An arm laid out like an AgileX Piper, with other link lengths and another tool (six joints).
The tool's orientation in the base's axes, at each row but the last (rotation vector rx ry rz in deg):
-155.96, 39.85, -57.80
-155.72, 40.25, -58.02
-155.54, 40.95, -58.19
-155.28, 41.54, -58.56
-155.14, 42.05, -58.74
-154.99, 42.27, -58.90
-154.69, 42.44, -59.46
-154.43, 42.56, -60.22
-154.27, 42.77, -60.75
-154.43, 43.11, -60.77
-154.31, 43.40, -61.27
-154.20, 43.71, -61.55
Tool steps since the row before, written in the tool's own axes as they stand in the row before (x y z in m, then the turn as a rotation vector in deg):
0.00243, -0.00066, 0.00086, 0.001, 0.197, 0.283
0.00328, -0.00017, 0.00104, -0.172, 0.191, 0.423
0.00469, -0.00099, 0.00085, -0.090, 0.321, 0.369
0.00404, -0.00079, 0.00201, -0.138, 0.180, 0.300
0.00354, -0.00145, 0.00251, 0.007, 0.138, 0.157
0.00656, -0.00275, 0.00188, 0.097, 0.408, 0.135
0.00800, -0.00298, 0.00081, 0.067, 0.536, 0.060
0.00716, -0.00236, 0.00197, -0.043, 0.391, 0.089
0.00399, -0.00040, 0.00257, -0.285, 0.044, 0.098
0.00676, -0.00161, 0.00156, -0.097, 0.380, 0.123
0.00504, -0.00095, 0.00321, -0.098, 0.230, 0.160
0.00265, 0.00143, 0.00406, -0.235, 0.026, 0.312
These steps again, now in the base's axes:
0.00242, -0.00059, 0.00094, 0.111, -0.178, -0.274
0.00291, -0.00144, 0.00116, 0.091, -0.092, -0.478
0.00401, -0.00143, 0.00237, 0.060, -0.244, -0.429
0.00425, -0.00135, 0.00107, 0.038, -0.096, -0.362
0.00450, -0.00057, 0.00061, 0.054, -0.128, -0.157
0.00653, -0.00094, 0.00325, -0.009, -0.406, -0.171
0.00681, -0.00144, 0.00501, -0.128, -0.499, -0.173
0.00676, -0.00161, 0.00352, -0.121, -0.320, -0.214
0.00439, -0.00176, 0.00061, -0.130, 0.101, -0.256
0.00591, -0.00208, 0.00339, -0.129, -0.285, -0.267
0.00567, -0.00188, 0.00097, -0.045, -0.157, -0.248
0.00380, -0.00278, -0.00182, 0.056, 0.081, -0.379

